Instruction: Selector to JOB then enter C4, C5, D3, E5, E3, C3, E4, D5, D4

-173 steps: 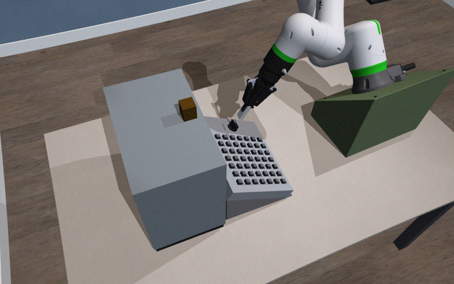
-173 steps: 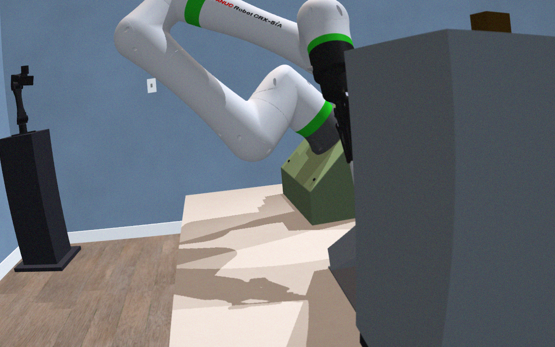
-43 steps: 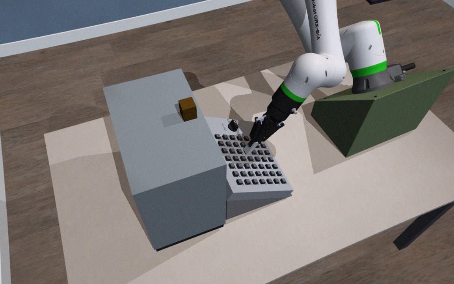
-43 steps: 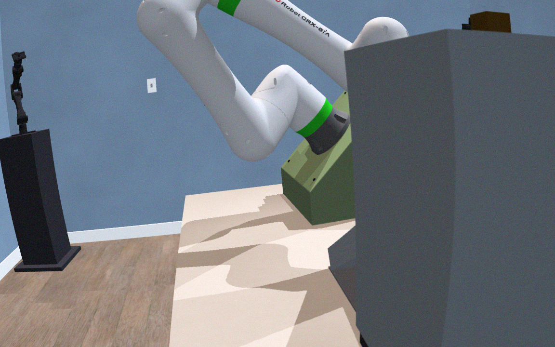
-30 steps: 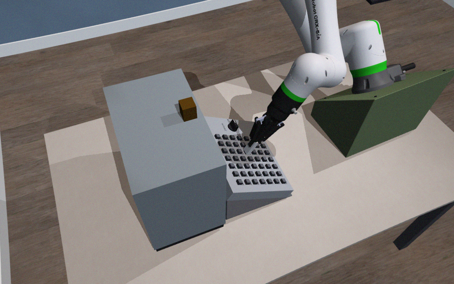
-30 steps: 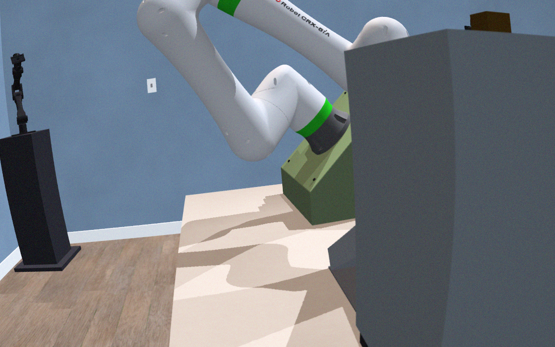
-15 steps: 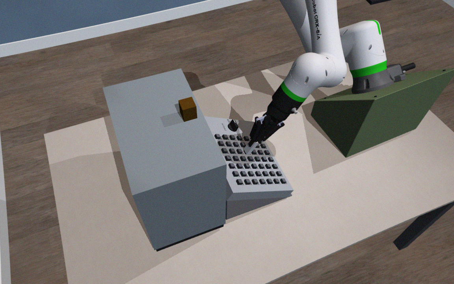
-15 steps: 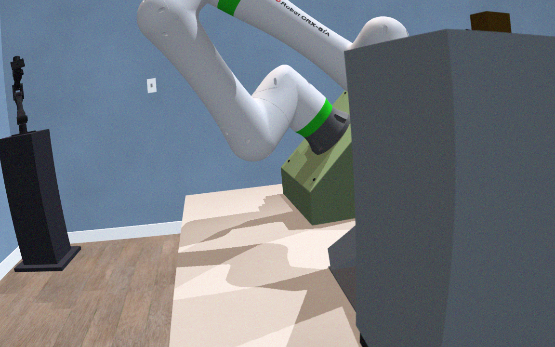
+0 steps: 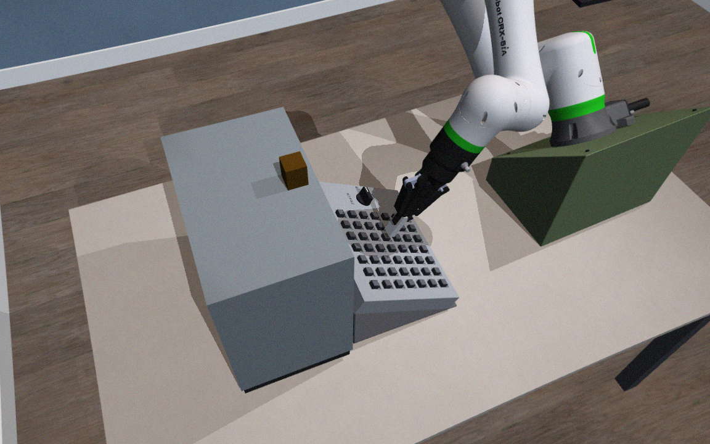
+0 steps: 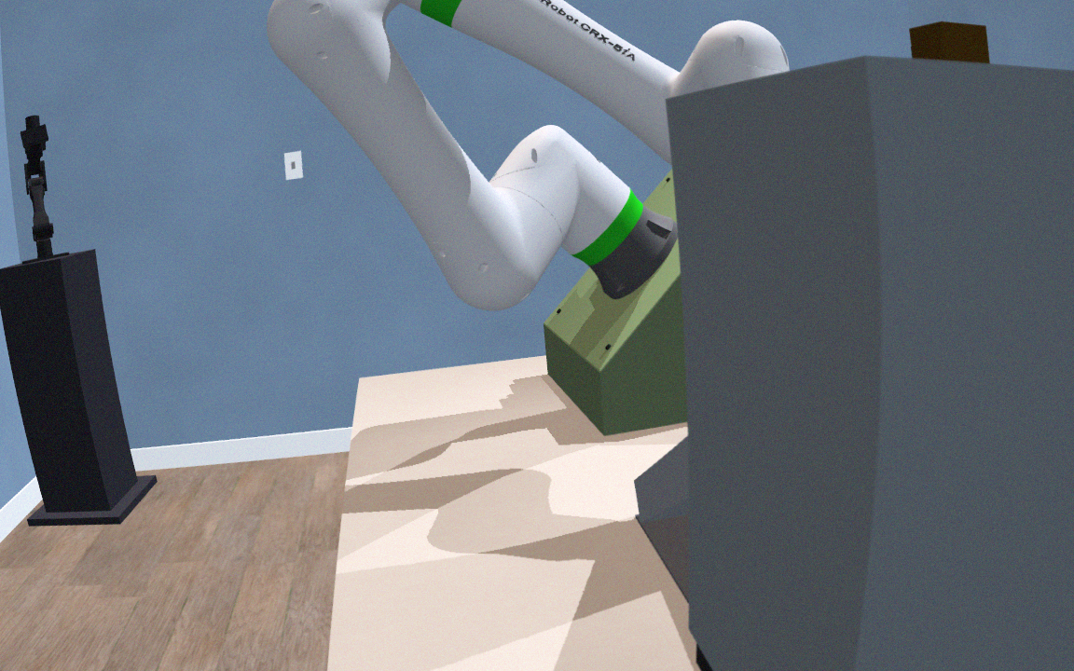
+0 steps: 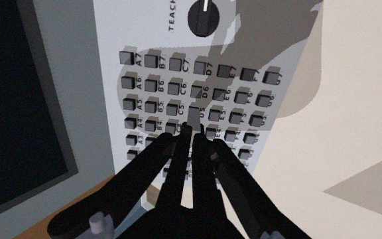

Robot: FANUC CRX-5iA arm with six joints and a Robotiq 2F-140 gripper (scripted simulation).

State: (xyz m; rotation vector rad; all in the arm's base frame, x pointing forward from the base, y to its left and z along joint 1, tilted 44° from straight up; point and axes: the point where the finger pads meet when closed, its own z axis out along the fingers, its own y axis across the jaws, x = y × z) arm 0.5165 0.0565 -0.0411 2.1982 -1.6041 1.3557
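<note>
Right now my hand is 50 mm short of the C5 key and 30 mm above it. The rest, counted from my hand: selector knob: 130 mm to the right, 30 mm below, 30 mm ahead.
</note>
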